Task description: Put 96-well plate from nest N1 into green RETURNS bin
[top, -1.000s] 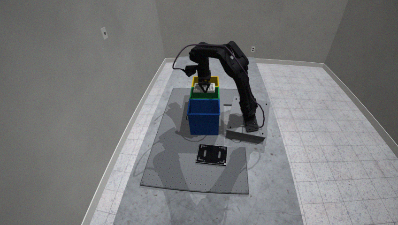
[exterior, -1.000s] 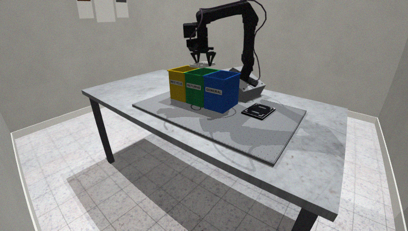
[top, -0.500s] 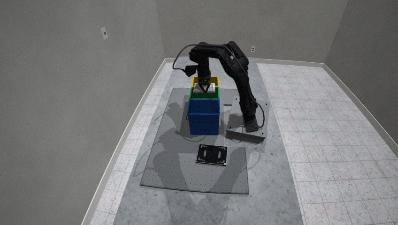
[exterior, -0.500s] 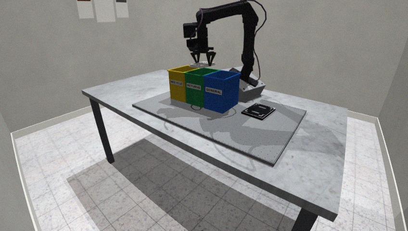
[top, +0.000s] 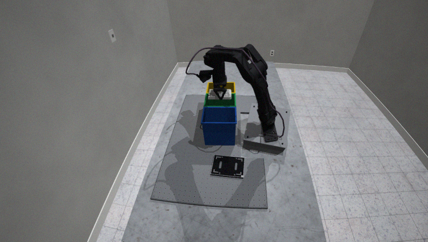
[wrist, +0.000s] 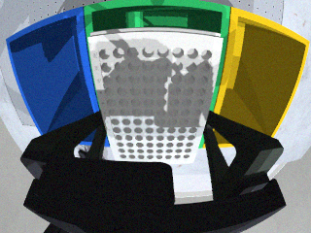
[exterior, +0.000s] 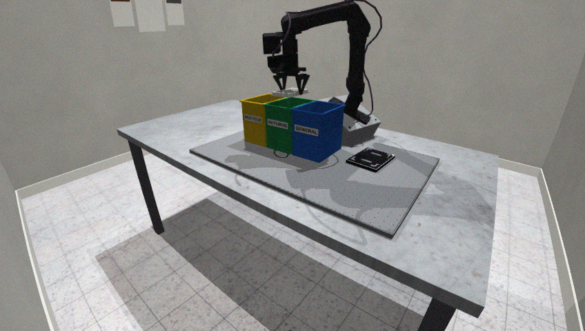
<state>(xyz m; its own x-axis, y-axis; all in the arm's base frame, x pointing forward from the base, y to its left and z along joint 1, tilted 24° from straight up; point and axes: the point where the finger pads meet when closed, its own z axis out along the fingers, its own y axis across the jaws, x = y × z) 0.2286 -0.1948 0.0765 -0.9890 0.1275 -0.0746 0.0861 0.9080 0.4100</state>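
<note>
My hand is 1 cm short of the green bin and 13 cm above it. From my hand the other things lie so: white 96-well plate 1 cm ahead; then yellow bin 13 cm to the right, 13 cm below; then blue bin 2 cm ahead, 13 cm to the left, 13 cm below.
</note>
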